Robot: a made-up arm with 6 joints.
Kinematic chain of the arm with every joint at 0, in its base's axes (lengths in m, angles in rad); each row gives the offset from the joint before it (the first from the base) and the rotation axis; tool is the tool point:
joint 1: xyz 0 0 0.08 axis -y
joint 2: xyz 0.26 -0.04 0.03 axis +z
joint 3: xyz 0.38 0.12 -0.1 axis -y
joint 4: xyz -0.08 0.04 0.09 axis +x
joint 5: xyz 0.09 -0.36 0 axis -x
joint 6: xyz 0.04 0 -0.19 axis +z
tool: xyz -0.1 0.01 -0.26
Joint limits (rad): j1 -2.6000..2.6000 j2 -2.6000..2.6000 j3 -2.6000..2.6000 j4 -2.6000..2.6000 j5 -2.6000..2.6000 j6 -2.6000..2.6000
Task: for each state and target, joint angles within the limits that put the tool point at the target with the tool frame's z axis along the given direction. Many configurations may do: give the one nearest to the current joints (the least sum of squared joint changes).
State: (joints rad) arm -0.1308 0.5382 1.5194 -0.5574 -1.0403 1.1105
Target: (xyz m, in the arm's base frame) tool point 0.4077 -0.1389 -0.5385 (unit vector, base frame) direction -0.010 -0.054 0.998
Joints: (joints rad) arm -0.8274 0.2749 0.8285 -0.8699 -0.7199 1.1016
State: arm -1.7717 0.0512 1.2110 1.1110 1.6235 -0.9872
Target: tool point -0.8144 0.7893 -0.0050 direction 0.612 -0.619 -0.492
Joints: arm -2.2682 0.3432 0.2771 2.0604 1.4445 -1.6056
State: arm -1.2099 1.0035 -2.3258 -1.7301 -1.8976 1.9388
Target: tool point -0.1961 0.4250 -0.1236 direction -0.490 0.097 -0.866
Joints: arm -1.6266 0.9607 -2.2121 -1.2923 -2.0342 2.2701
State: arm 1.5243 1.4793 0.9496 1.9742 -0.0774 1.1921
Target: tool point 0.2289 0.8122 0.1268 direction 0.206 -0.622 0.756
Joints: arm 1.6765 0.7647 0.3257 2.0541 0.1783 0.9608
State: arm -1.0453 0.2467 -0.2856 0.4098 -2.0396 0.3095
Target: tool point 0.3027 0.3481 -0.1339 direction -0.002 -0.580 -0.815
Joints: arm -0.7728 0.6624 0.1541 0.5258 -1.6782 0.6172
